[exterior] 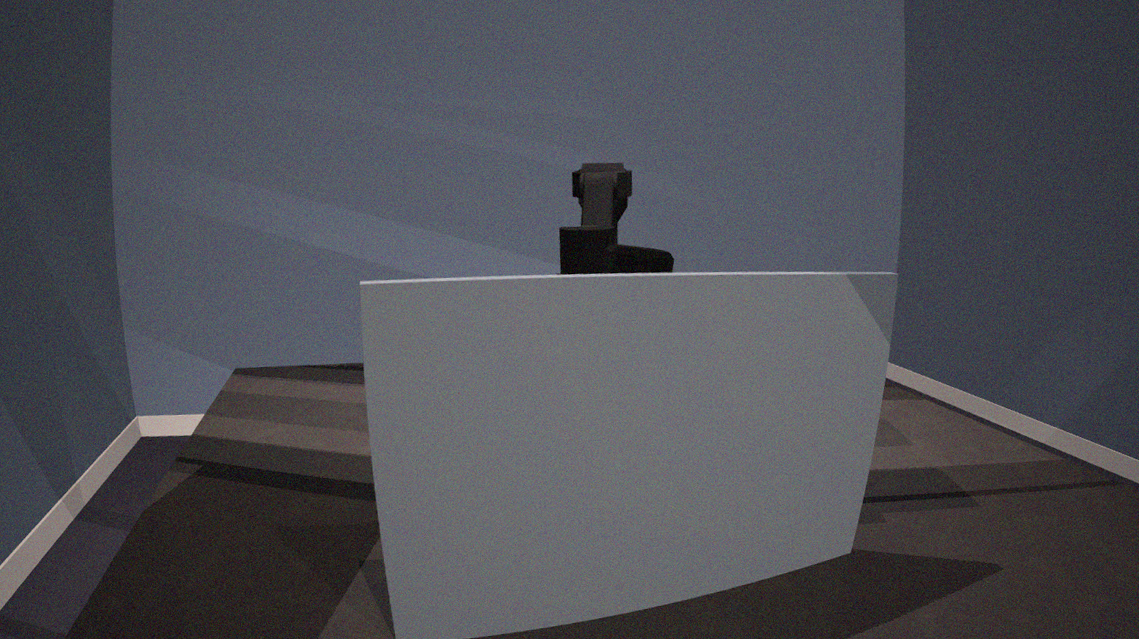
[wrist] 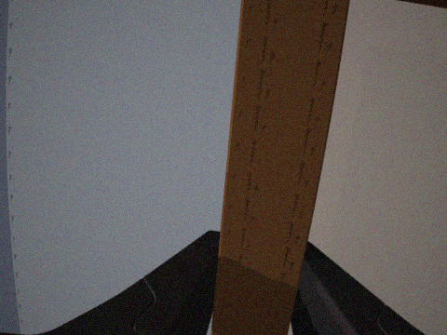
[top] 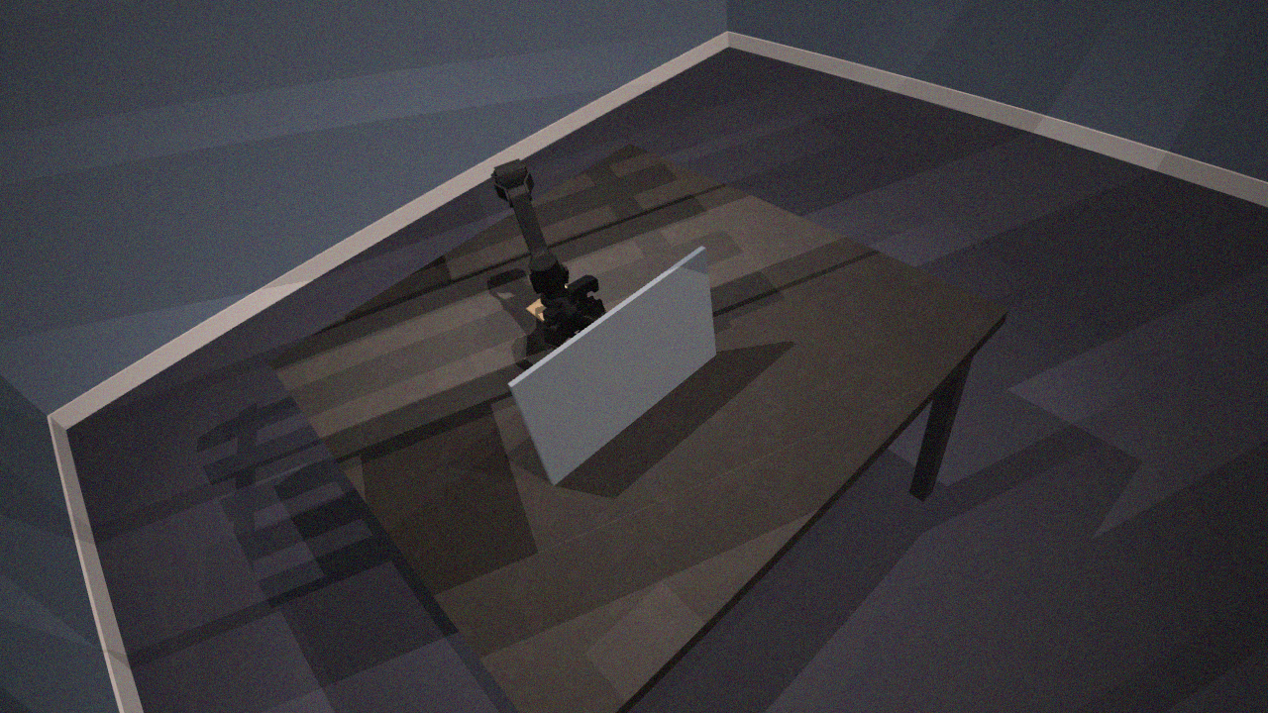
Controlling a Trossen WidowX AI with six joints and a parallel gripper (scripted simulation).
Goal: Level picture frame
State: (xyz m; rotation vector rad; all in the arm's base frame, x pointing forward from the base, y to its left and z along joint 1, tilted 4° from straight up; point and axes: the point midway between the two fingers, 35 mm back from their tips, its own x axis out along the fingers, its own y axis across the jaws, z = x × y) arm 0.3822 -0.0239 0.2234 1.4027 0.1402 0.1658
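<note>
Now: the wooden picture frame 1 cm ahead of my gripper tip, 1 cm to the right of it and 5 cm below it. The rest, counted from my gripper tip: grey wall panel 2 cm ahead, 6 cm below.
</note>
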